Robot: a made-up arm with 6 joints. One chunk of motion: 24 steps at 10 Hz.
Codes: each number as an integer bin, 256 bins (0 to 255) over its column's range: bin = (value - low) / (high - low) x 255, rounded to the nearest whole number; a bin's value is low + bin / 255 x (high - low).
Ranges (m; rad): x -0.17..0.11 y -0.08..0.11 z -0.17..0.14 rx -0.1..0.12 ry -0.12..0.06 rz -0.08..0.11
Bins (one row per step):
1: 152 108 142 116 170 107
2: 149 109 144 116 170 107
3: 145 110 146 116 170 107
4: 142 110 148 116 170 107
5: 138 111 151 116 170 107
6: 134 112 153 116 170 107
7: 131 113 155 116 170 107
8: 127 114 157 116 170 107
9: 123 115 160 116 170 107
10: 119 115 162 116 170 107
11: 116 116 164 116 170 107
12: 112 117 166 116 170 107
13: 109 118 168 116 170 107
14: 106 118 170 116 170 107
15: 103 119 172 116 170 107
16: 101 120 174 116 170 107
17: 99 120 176 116 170 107
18: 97 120 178 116 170 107
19: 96 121 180 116 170 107
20: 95 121 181 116 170 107
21: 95 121 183 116 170 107
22: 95 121 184 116 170 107
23: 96 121 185 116 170 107
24: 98 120 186 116 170 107
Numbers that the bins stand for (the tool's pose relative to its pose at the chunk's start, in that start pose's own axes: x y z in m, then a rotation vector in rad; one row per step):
1: -0.0031 0.0005 0.0026 0.0001 0.0000 -0.0003
2: -0.0064 0.0012 0.0051 0.0001 0.0000 -0.0003
3: -0.0108 0.0020 0.0075 0.0001 0.0000 -0.0003
4: -0.0141 0.0020 0.0099 0.0001 0.0000 -0.0003
5: -0.0185 0.0027 0.0136 0.0001 0.0000 -0.0003
6: -0.0229 0.0035 0.0160 0.0001 0.0000 -0.0003
7: -0.0262 0.0042 0.0184 0.0001 0.0000 -0.0003
8: -0.0305 0.0049 0.0209 0.0001 0.0000 -0.0003
9: -0.0349 0.0057 0.0245 0.0001 0.0000 -0.0003
10: -0.0393 0.0057 0.0269 0.0001 0.0000 -0.0003
11: -0.0426 0.0064 0.0294 0.0001 0.0000 -0.0003
12: -0.0470 0.0072 0.0318 0.0001 0.0000 -0.0003
13: -0.0503 0.0079 0.0342 0.0001 0.0000 -0.0003
14: -0.0536 0.0079 0.0367 0.0001 0.0000 -0.0003
15: -0.0569 0.0087 0.0391 0.0001 0.0000 -0.0003
16: -0.0591 0.0094 0.0415 0.0001 0.0000 -0.0003
17: -0.0613 0.0094 0.0440 0.0001 0.0000 -0.0003
18: -0.0635 0.0094 0.0464 0.0001 0.0000 -0.0003
19: -0.0646 0.0102 0.0488 0.0001 0.0000 -0.0003
20: -0.0657 0.0102 0.0500 0.0001 0.0000 -0.0003
21: -0.0657 0.0102 0.0525 0.0001 0.0000 -0.0003
22: -0.0657 0.0102 0.0537 0.0001 0.0000 -0.0003
23: -0.0646 0.0102 0.0549 0.0001 0.0000 -0.0003
24: -0.0624 0.0094 0.0561 0.0001 0.0000 -0.0003

